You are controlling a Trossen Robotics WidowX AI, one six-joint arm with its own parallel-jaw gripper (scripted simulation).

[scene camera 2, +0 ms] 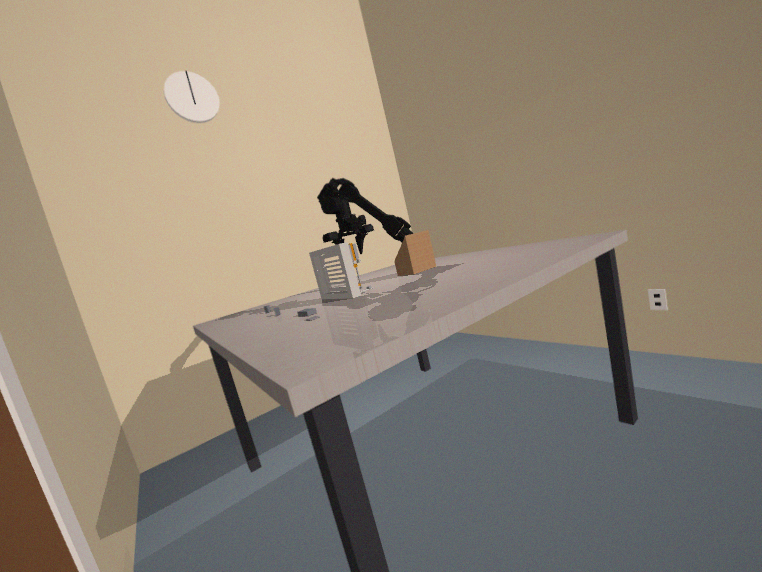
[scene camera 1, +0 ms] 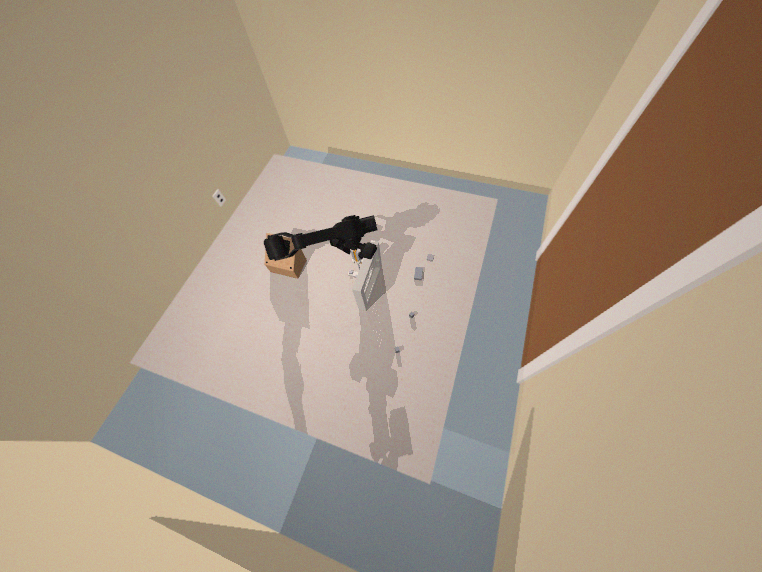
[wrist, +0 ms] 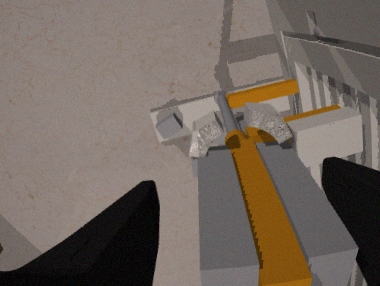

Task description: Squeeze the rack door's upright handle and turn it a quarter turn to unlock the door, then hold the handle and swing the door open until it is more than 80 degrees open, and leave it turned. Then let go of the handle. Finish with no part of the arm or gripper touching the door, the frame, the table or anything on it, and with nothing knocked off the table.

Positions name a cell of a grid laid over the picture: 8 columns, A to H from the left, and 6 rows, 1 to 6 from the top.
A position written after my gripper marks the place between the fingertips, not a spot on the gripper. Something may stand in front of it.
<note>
My gripper (scene camera 2: D3) is open, with nothing in its grasp. I also see a rack door (wrist: G2).
My gripper shows as well in the wrist view (wrist: F4).
</note>
